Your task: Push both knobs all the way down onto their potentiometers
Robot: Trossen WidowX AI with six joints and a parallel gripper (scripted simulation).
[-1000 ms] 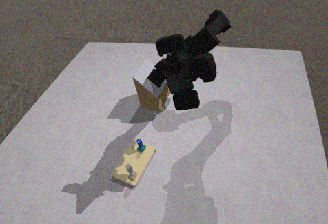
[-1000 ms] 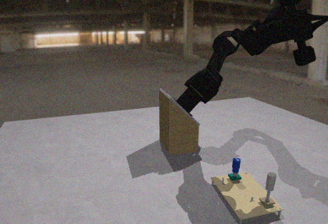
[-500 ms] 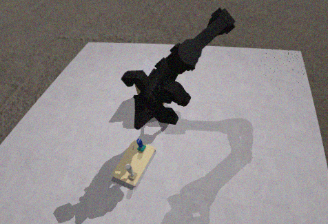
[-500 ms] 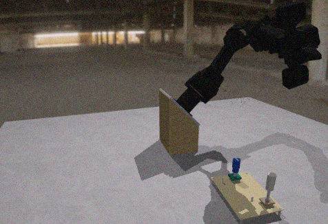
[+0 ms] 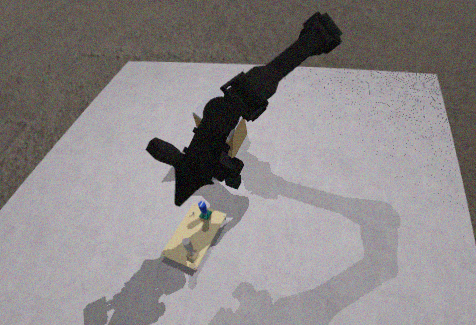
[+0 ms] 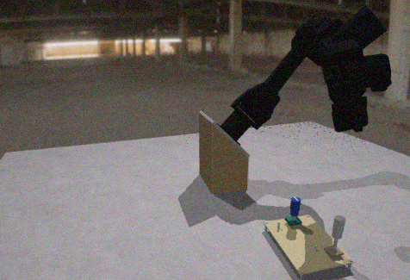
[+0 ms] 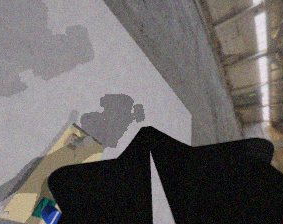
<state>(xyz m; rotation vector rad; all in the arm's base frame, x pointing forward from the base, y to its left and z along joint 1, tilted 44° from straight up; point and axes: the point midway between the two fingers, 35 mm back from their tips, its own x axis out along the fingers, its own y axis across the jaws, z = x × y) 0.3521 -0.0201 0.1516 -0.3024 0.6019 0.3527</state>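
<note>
Now: the blue knob 10 cm behind my gripper tip, 4 cm to the right of it and 17 cm below it. From my gripper tip the other things lie so: grey knob (1 cm ahead, 2 cm to the right, 16 cm below).
</note>
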